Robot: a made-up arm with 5 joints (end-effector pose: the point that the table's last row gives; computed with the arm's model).
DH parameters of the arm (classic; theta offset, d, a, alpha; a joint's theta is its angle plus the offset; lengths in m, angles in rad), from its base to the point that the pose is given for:
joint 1: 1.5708 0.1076 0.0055 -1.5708
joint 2: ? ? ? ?
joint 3: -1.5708 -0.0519 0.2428 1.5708
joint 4: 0 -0.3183 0.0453 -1.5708
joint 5: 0 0.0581 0.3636 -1.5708
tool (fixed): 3.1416 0.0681 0 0
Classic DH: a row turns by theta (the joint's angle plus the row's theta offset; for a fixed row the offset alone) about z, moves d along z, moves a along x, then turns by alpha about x.
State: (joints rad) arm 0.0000 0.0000 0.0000 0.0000 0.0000
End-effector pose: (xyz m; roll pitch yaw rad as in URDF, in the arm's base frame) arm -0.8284 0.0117 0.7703 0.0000 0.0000 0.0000
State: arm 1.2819 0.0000 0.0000 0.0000 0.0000
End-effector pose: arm -0.2472 -0.7907 0.7703 0.0000 0.0000 1.2819
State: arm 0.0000 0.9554 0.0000 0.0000 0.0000
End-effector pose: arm -0.8284 0.5502 0.4851 -0.9554 0.0000 0.0000
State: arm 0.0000 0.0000 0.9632 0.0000 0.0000
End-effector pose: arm -0.2315 0.0117 1.1396 0.0000 0.9632 0.0000
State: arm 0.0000 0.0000 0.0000 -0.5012 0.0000
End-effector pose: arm -0.8060 -0.1919 0.7703 0.0000 0.0000 0.5012
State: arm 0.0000 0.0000 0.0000 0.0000 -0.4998
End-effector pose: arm -0.8166 0.0117 0.5877 0.0000 -0.4998 0.0000
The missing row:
joint 2: -1.5708 0.1767 0.2763 -1.5708
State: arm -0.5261 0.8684 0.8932 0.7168 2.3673
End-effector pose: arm 0.3745 0.1926 0.6394 -1.7925 0.3795 2.2987
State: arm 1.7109 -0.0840 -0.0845 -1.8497 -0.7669
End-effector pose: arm 0.4828 -0.3225 0.4459 -0.1528 -0.8189 -2.6171
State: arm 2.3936 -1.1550 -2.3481 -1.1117 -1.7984
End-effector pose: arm 0.0128 0.1254 0.0969 2.9718 0.5119 -1.5206
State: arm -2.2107 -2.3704 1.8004 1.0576 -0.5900
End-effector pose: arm -0.5620 0.3209 -0.1110 1.2817 0.1292 -1.1097
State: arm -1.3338 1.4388 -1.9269 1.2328 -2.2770
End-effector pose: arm 0.0940 0.1511 0.2888 -2.8521 0.7320 2.3476
